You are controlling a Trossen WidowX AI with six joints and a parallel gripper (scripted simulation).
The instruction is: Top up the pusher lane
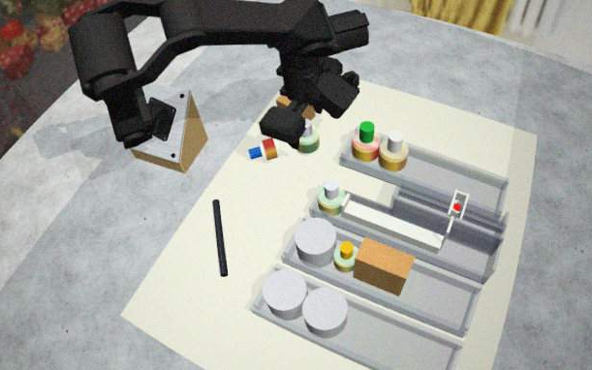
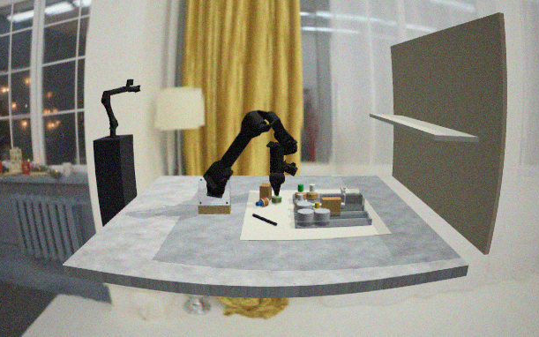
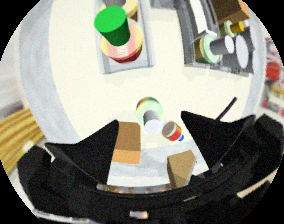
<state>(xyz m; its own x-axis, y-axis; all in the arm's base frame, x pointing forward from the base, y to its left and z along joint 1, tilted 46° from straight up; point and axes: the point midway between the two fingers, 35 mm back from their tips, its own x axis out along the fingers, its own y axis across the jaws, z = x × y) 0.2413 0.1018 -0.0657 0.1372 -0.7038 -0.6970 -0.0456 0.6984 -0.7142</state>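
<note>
Right now the orange box is 22 cm ahead of my gripper tip, 18 cm to the right of it and 1 cm below it. The rest, counted from my gripper tip: black rod (4 cm behind, 23 cm to the right, 4 cm below); then sprung lane (25 cm ahead, 7 cm to the right, 3 cm below); then white pusher plate (21 cm ahead, 7 cm to the right).
</note>
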